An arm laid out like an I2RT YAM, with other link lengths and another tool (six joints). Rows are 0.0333 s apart.
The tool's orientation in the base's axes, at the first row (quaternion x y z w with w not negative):
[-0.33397 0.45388 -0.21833 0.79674]
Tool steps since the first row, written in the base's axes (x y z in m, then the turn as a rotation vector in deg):
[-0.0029 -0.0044 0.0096 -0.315 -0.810 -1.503]
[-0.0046 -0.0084 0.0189 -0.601 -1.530 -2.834]
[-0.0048 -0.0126 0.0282 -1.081 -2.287 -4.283]
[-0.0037 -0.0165 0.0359 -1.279 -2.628 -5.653]
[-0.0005 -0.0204 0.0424 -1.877 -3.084 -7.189]
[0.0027 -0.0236 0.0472 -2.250 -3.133 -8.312]
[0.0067 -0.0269 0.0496 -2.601 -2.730 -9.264]
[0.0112 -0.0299 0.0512 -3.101 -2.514 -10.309]
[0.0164 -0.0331 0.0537 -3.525 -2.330 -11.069]
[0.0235 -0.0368 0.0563 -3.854 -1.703 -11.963]
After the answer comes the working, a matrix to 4 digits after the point.
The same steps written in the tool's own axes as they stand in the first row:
[-0.0041 -0.0101 -0.0005 1.240 0.532 -1.093]
[-0.0077 -0.0197 0.0001 2.336 1.000 -2.067]
[-0.0104 -0.0294 0.0019 3.429 1.521 -3.266]
[-0.0118 -0.0376 0.0044 4.345 2.280 -4.052]
[-0.0114 -0.0449 0.0082 5.234 3.065 -5.285]
[-0.0106 -0.0504 0.0117 5.731 3.835 -6.035]
[-0.0078 -0.0543 0.0149 5.845 4.789 -6.553]
[-0.0046 -0.0573 0.0184 6.062 5.677 -7.297]
[-0.0014 -0.0610 0.0228 6.172 6.339 -7.881]
[0.0030 -0.0652 0.0287 6.118 7.404 -8.284]

The tool's axes in the first row as the columns of a matrix, in the base's axes (rounded; the answer above uses it unrounded):
[0.4927 0.0447 0.8691]
[-0.6511 0.6816 0.3340]
[-0.5774 -0.7304 0.3649]

